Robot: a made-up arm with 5 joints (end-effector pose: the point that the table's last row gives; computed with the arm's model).
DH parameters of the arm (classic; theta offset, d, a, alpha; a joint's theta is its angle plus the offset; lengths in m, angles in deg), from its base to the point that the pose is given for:
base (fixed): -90 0.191 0 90
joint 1: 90 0.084 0.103 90
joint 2: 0 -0.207 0.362 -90
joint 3: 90 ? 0.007 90
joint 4: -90 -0.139 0.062 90
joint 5: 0 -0.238 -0.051 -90
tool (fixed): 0 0.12 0 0
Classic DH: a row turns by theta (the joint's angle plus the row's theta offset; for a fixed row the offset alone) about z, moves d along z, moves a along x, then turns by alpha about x.
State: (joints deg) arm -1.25 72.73 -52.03 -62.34 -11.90
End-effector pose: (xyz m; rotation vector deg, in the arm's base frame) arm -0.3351 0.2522 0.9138 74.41 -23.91 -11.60
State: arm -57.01 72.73 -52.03 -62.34 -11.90
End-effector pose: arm -0.3351 -0.4556 0.8062 128.94 -18.32 -24.99
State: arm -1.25 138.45 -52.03 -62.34 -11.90
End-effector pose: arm -0.7471 0.2651 0.3235 75.05 -79.91 32.30
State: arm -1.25 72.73 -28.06 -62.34 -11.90
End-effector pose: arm -0.3065 0.2716 0.9053 62.03 -38.41 -29.17
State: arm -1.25 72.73 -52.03 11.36 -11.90
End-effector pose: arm -0.5284 0.3565 0.7262 33.98 -61.95 44.41
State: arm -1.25 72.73 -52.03 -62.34 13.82
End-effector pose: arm -0.3639 0.3001 0.8980 71.63 -45.70 -28.54
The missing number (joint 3, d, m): -0.284
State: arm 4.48 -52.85 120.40 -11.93 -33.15
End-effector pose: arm 0.3074 0.0755 0.0620 -127.48 40.02 12.54
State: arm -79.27 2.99 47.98 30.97 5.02
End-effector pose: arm 0.0680 -0.2333 0.5718 31.31 -14.55 26.17
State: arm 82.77 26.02 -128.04 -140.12 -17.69
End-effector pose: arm 0.1844 0.5006 -0.0904 26.87 63.40 -106.54
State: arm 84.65 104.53 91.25 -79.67 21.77
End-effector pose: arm -0.4875 0.5406 0.0821 -4.20 156.55 8.79
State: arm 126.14 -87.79 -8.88 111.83 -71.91
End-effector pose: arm 0.2357 -0.0758 -0.1024 -11.60 153.91 -17.91
